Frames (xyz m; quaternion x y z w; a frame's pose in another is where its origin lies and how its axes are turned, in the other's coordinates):
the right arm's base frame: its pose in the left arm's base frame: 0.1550 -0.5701 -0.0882 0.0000 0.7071 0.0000 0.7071
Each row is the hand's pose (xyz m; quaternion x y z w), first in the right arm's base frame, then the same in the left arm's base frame.
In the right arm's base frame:
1: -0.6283 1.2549 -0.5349 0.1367 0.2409 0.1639 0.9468
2: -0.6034 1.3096 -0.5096 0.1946 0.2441 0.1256 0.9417
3: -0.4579 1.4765 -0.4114 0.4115 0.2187 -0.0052 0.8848
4: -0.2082 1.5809 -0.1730 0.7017 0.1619 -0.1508 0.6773
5: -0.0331 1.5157 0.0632 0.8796 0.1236 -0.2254 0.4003
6: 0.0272 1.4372 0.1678 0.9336 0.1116 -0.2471 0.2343
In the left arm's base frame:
1: -0.3799 0.6848 0.5401 0.2126 0.8398 0.0192 0.4991
2: -0.3546 0.7395 0.5152 0.2264 0.8385 -0.0488 0.4933
3: -0.2564 0.9064 0.3697 0.2873 0.7803 -0.2946 0.4710
4: -0.0180 1.0108 0.1200 0.3895 0.5934 -0.6028 0.3644
5: 0.2182 0.9456 -0.0551 0.4626 0.3704 -0.7813 0.1957
6: 0.3228 0.8671 -0.1154 0.4854 0.2446 -0.8349 0.0868

